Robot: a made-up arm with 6 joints.
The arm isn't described. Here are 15 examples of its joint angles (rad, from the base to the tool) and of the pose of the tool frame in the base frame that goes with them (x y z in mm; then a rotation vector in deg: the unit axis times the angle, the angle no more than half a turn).
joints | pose
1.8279 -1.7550 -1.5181 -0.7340 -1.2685 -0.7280 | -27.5 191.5 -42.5 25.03 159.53 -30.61
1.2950 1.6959 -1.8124 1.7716 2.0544 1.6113 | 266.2 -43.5 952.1 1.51 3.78 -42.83
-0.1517 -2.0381 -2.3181 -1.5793 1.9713 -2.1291 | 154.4 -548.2 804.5 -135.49 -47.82 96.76
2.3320 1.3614 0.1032 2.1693 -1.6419 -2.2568 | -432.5 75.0 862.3 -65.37 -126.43 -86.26
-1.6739 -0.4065 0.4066 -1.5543 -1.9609 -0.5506 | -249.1 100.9 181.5 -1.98 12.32 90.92
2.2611 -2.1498 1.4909 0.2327 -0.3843 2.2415 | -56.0 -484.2 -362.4 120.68 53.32 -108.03
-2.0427 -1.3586 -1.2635 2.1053 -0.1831 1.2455 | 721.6 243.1 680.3 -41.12 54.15 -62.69
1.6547 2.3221 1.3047 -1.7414 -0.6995 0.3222 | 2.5 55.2 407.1 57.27 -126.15 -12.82
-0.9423 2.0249 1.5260 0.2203 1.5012 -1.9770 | 513.5 -176.8 491.6 152.91 -25.95 -61.49
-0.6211 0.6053 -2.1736 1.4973 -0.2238 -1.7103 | 473.7 715.9 239.3 68.53 -5.52 -29.11
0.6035 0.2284 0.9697 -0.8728 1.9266 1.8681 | 20.0 -64.5 350.4 78.18 -15.52 -85.55
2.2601 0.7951 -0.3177 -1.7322 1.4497 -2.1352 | -654.9 -165.2 121.8 -71.03 26.30 20.75
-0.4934 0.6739 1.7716 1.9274 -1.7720 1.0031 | 339.2 901.9 438.9 42.40 -160.65 -63.68
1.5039 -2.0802 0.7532 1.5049 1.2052 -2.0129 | -584.0 -522.8 -466.4 -35.46 37.68 18.71
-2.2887 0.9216 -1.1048 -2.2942 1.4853 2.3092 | 341.2 243.8 -576.2 29.94 44.82 -36.26
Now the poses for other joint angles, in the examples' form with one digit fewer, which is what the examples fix.
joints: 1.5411 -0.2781 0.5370 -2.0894 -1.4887 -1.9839
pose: 236 198 146 -101.7 -52.9 -32.8
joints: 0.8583 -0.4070 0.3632 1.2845 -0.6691 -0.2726
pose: -402 669 -181 -19.9 1.2 -63.7
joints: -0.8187 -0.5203 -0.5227 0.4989 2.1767 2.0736
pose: -276 -65 643 50.3 -43.6 -140.0
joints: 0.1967 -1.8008 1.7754 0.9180 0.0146 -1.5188
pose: -859 -202 416 -103.2 71.7 -58.5
